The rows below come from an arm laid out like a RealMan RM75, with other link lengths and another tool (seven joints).
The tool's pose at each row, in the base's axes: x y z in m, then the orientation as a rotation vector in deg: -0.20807, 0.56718, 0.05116, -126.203, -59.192, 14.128; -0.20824, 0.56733, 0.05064, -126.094, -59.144, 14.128; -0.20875, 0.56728, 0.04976, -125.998, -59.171, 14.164; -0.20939, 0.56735, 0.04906, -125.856, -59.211, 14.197; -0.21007, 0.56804, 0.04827, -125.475, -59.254, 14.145; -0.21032, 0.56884, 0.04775, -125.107, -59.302, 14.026; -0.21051, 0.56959, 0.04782, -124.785, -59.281, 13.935; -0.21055, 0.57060, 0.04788, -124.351, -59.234, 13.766; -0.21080, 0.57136, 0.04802, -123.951, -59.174, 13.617; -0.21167, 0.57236, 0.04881, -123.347, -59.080, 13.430
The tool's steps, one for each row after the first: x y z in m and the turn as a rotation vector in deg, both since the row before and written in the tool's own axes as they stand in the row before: -0.00006, 0.00017, 0.00054, 0.111, 0.042, -0.011; -0.00047, 0.00029, 0.00085, 0.082, -0.015, -0.043; -0.00045, 0.00004, 0.00084, 0.116, -0.009, -0.069; -0.00003, -0.00020, 0.00123, 0.300, 0.097, -0.183; 0.00036, -0.00016, 0.00090, 0.271, 0.138, -0.200; 0.00044, -0.00049, 0.00042, 0.262, 0.137, -0.133; 0.00073, -0.00050, 0.00049, 0.349, 0.224, -0.181; 0.00041, -0.00057, 0.00040, 0.328, 0.209, -0.155; 0.00027, -0.00148, 0.00034, 0.506, 0.291, -0.221
